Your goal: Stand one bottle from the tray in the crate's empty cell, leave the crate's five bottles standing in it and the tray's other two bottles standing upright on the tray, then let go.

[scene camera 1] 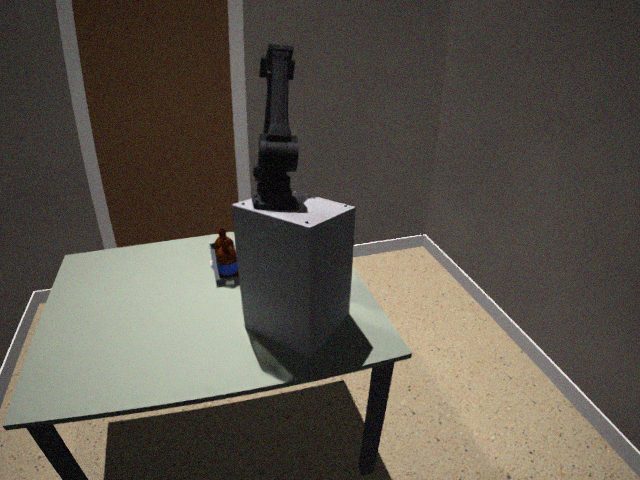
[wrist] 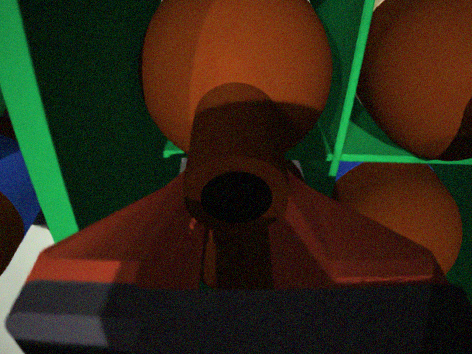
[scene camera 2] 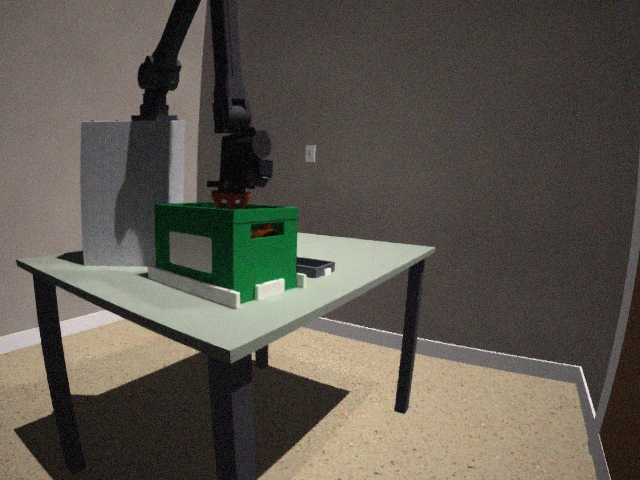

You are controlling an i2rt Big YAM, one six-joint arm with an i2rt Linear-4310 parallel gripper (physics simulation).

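Frame: origin at the arm's base, x ahead, y left, z up, level; millimetres.
Seen in the pictures: gripper, fingertip midpoint: [wrist: 236, 176]; arm's base at its link origin: [scene camera 1: 274, 205] [scene camera 2: 154, 120].
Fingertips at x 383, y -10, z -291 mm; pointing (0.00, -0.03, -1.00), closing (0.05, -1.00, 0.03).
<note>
Offsets run from my fingertips to a thing's top centre. "pt": to the spot under its first point. Level surfaces: height alone.
My gripper [scene camera 2: 231, 201] [wrist: 236, 176] is shut on the neck of a brown bottle @[dx +29, dy +1, dz +40 mm] [wrist: 240, 50] at the green crate @[dx +32, dy -48, dz +48 mm] [scene camera 2: 266, 263] [wrist: 37, 125]. The held bottle's round body shows between the crate's side wall and a divider in the wrist view; its base is hidden, so I cannot tell whether it rests on the crate's floor. Two other bottles @[pt dx +41, dy -61, dz -12 mm] [wrist: 415, 65] @[dx -58, dy -91, dz +36 mm] [wrist: 400, 215] show in cells to the right. An upright brown bottle with a blue label @[dx -78, dy +168, dz +33 mm] [scene camera 1: 225, 255] stands on the dark tray [scene camera 1: 227, 283] [scene camera 2: 316, 273]. The pedestal hides the crate in scene camera 1.
The grey pedestal [scene camera 1: 289, 279] [scene camera 2: 105, 196] carries the arm beside the crate. White strips [scene camera 2: 193, 289] [scene camera 2: 269, 288] border the crate's foot on the pale green table @[dz -127 mm] [scene camera 1: 129, 330] [scene camera 2: 372, 253]. Part of a blue-labelled bottle [wrist: 17, 175] shows outside the crate wall in the wrist view.
</note>
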